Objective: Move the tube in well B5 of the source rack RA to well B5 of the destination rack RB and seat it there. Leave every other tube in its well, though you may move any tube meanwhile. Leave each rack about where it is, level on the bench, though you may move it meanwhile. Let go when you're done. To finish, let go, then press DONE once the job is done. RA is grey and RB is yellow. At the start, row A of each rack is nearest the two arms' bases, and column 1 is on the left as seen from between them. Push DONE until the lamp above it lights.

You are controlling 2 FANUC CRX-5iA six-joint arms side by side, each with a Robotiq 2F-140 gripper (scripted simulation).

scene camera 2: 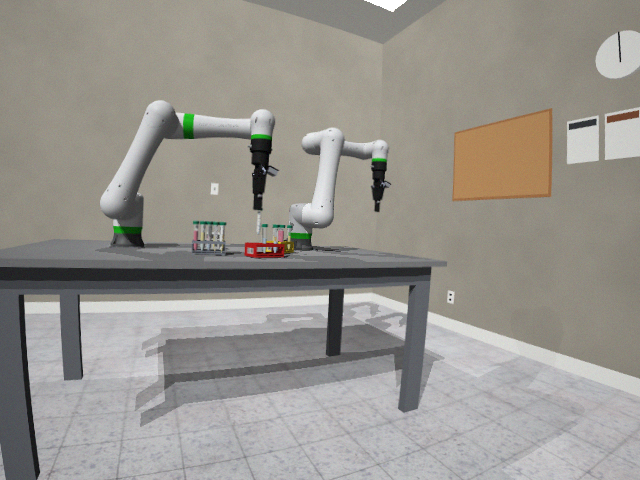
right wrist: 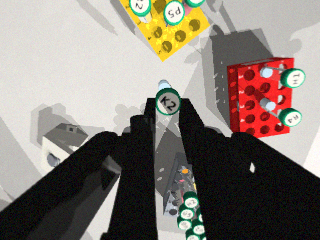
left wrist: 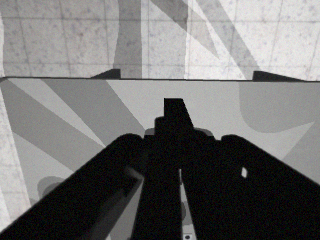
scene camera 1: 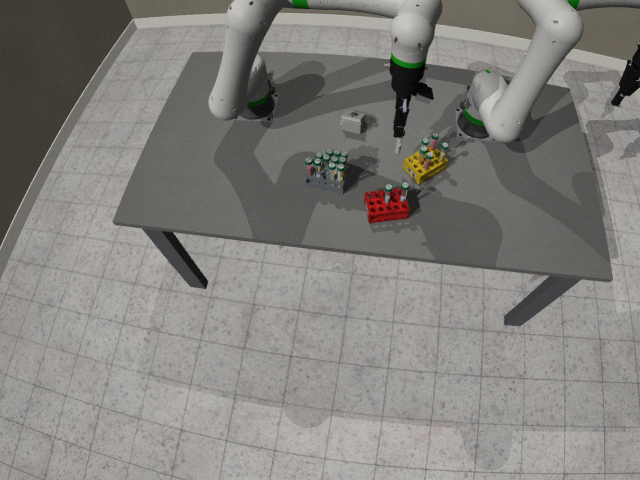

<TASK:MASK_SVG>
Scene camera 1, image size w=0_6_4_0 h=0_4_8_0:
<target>right gripper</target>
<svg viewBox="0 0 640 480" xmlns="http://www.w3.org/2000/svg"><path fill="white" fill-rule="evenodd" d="M392 77L391 86L397 92L393 126L394 137L402 138L409 113L408 107L411 95L418 90L419 81L416 83L403 83Z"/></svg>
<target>red rack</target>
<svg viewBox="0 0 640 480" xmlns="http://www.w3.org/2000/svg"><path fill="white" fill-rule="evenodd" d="M402 188L393 189L391 193L395 195L390 196L389 204L385 203L384 200L385 190L365 192L364 202L369 224L408 219L410 209L407 198L404 202L401 202L401 194L398 194L402 191Z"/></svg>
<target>yellow rack RB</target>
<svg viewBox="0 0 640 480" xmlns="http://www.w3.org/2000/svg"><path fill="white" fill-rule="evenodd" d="M430 145L427 147L427 152L432 152L434 157L430 161L428 170L424 169L426 157L423 165L419 164L420 151L404 160L403 169L418 185L445 170L448 162L445 157L444 160L440 160L440 152L436 148L434 151L431 151Z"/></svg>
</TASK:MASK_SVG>
